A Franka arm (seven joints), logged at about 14 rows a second.
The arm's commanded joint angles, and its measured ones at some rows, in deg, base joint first. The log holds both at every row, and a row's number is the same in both.
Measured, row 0:
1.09, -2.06, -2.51, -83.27, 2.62, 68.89, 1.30
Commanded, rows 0 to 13:
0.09, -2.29, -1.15, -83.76, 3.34, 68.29, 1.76
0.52, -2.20, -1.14, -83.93, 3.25, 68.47, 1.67
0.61, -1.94, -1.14, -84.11, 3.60, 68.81, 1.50
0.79, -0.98, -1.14, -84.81, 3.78, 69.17, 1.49
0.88, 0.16, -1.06, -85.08, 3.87, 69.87, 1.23
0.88, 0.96, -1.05, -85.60, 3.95, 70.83, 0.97
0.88, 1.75, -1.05, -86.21, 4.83, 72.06, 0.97
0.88, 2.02, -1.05, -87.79, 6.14, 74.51, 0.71
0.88, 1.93, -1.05, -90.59, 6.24, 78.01, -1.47
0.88, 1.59, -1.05, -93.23, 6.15, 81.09, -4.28
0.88, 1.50, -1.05, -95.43, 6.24, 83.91, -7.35
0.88, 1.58, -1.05, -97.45, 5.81, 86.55, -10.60
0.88, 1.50, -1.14, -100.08, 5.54, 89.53, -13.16
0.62, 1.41, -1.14, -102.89, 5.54, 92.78, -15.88
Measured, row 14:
1.07, 3.15, -1.14, -97.40, 5.38, 87.98, -10.93
